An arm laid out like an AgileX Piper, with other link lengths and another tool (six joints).
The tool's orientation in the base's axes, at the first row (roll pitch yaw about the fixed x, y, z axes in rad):
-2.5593, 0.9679, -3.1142
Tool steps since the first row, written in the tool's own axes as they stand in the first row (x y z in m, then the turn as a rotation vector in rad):
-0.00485, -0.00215, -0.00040, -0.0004, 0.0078, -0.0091
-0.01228, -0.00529, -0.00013, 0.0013, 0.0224, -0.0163
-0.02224, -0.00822, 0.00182, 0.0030, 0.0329, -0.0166
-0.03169, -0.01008, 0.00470, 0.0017, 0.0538, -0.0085
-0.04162, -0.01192, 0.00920, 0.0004, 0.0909, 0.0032
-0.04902, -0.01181, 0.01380, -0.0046, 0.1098, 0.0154
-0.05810, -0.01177, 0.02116, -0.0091, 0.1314, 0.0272
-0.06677, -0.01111, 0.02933, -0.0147, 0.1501, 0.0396
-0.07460, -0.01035, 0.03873, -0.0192, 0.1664, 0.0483
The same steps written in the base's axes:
0.00154, -0.00153, 0.00485, -0.0028, 0.0114, 0.0022
0.00459, -0.00422, 0.01183, -0.0026, 0.0276, -0.0003
0.01035, -0.00759, 0.02002, 0.0008, 0.0366, -0.0049
0.01693, -0.01054, 0.02702, 0.0162, 0.0501, -0.0142
0.02493, -0.01434, 0.03364, 0.0411, 0.0753, -0.0302
0.03241, -0.01657, 0.03752, 0.0606, 0.0849, -0.0377
0.04274, -0.02030, 0.04151, 0.0808, 0.0970, -0.0464
0.05368, -0.02395, 0.04457, 0.1007, 0.1064, -0.0535
0.06505, -0.02817, 0.04633, 0.1164, 0.1156, -0.0589

